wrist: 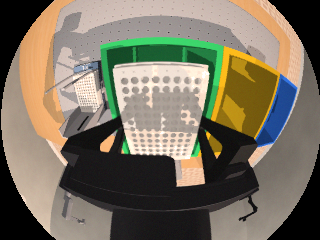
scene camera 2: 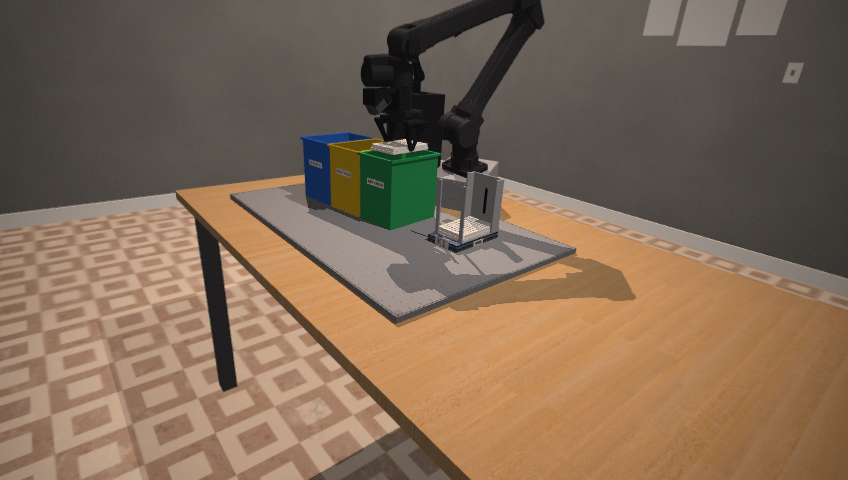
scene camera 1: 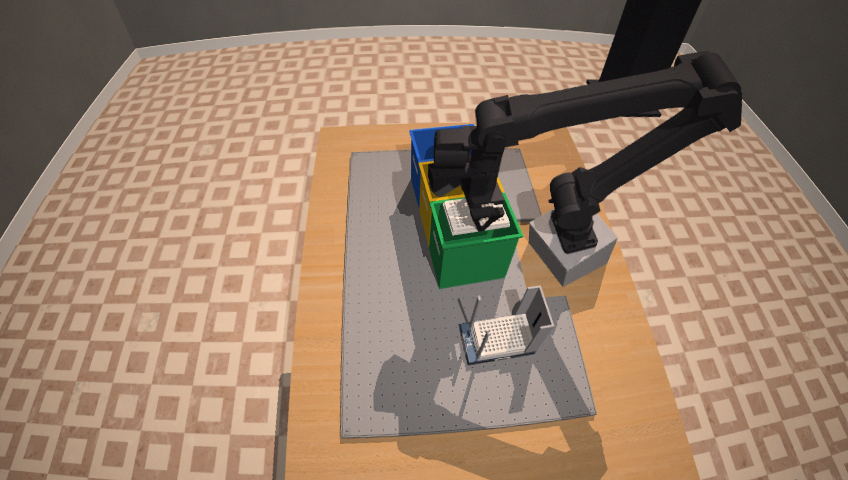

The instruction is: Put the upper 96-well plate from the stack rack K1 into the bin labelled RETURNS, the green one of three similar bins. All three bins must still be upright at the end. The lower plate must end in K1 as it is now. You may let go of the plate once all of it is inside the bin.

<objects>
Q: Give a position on a blue bin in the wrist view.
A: At 285, 93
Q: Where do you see a green bin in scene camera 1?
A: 462, 259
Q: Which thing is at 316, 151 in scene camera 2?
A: A blue bin.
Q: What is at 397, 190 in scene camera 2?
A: A green bin.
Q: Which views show my gripper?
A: The wrist view, scene camera 2 and scene camera 1: all of them.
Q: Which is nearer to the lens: the green bin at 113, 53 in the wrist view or the yellow bin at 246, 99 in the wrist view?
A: The green bin.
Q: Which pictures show the yellow bin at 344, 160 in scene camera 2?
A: The wrist view, scene camera 2 and scene camera 1: all of them.
</objects>
